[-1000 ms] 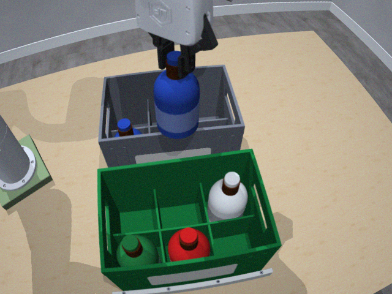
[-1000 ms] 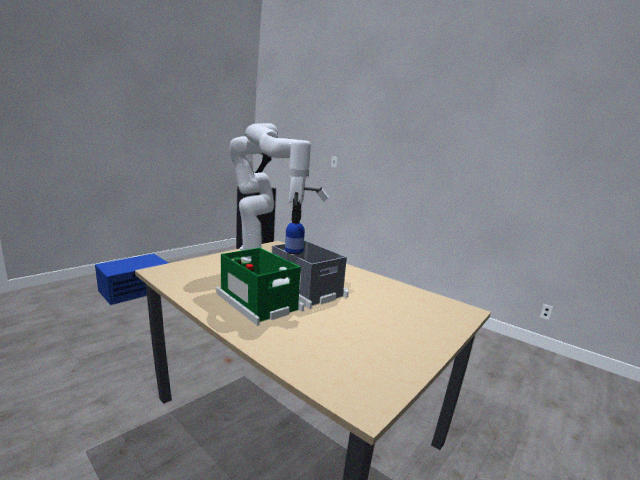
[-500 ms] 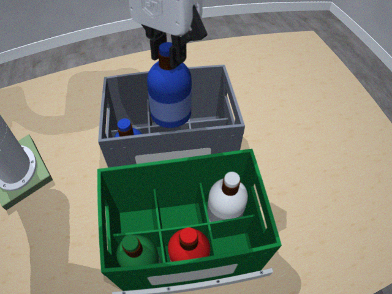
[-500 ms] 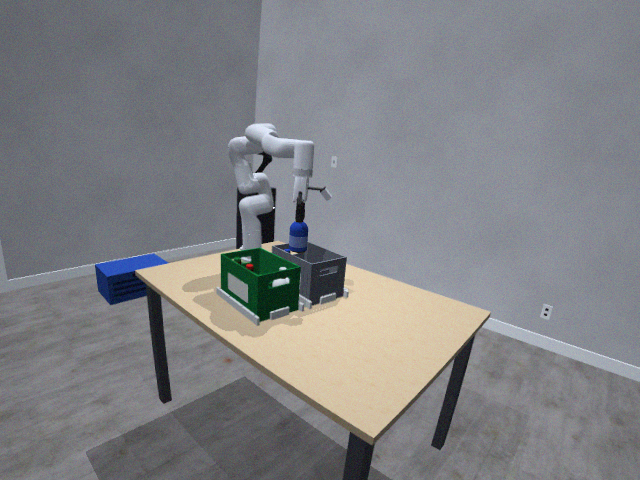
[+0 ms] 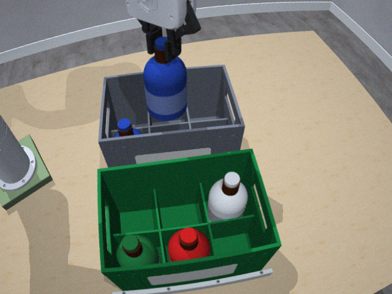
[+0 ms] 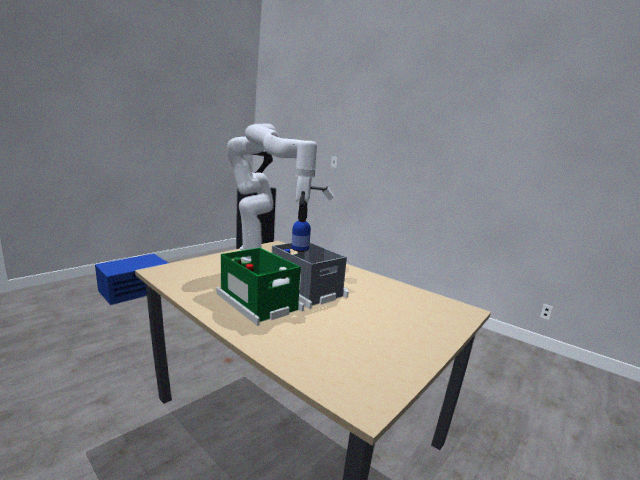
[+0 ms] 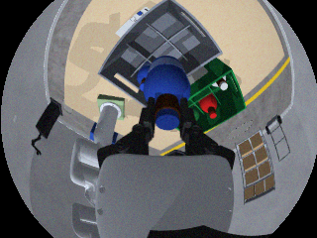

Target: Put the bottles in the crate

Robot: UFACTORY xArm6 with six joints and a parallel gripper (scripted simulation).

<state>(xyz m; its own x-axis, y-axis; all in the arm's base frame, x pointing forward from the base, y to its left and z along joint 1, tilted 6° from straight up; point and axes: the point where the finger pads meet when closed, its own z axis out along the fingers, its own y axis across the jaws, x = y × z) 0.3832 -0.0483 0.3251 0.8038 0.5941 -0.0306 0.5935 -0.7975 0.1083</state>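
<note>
Now: the grey crate 250 mm below my hand, 40 mm to the left of it and 10 mm ahead of it. From my hand the other things lie so: red-label bottle 250 mm below, 240 mm to the right, 40 mm behind; green crate 250 mm below, 200 mm to the right, 30 mm behind; white-label bottle 250 mm below, 160 mm to the right, 60 mm ahead.
</note>
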